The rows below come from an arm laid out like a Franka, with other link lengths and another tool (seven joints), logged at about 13 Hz.
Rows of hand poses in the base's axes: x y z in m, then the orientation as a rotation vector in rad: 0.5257, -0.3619, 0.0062, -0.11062, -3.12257, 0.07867; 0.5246, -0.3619, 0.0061, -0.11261, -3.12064, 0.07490; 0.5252, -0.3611, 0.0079, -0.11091, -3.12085, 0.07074; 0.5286, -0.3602, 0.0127, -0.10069, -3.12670, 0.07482; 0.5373, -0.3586, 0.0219, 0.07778, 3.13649, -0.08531; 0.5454, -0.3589, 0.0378, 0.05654, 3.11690, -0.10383; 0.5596, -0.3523, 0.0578, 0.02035, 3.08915, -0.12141; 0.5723, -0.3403, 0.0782, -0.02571, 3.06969, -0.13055; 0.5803, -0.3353, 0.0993, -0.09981, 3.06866, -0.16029; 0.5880, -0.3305, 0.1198, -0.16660, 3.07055, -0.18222; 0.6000, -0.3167, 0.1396, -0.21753, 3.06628, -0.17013; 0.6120, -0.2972, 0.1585, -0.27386, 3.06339, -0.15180; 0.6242, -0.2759, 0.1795, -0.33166, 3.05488, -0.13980; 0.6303, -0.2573, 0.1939, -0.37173, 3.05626, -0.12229; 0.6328, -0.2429, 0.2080, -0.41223, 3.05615, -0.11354
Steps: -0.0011, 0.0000, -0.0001, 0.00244, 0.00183, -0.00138; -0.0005, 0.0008, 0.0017, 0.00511, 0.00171, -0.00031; 0.0029, 0.0017, 0.0065, 0.00245, -0.00362, 0.00651; 0.0116, 0.0033, 0.0157, -0.00451, -0.01836, 0.02173; 0.0197, 0.0030, 0.0316, -0.01730, -0.03705, 0.03562; 0.0339, 0.0096, 0.0516, -0.03004, -0.06357, 0.05947; 0.0466, 0.0216, 0.0720, -0.03692, -0.08162, 0.08986; 0.0546, 0.0266, 0.0931, -0.05582, -0.07785, 0.13813; 0.0623, 0.0314, 0.1136, -0.06940, -0.07030, 0.18134; 0.0743, 0.0452, 0.1334, -0.06148, -0.07153, 0.21453; 0.0863, 0.0647, 0.1523, -0.04931, -0.07040, 0.25109; 0.0985, 0.0860, 0.1733, -0.04154, -0.07310, 0.28905; 0.1046, 0.1046, 0.1877, -0.02968, -0.06767, 0.31465; 0.1071, 0.1190, 0.2018, -0.02359, -0.06252, 0.34058
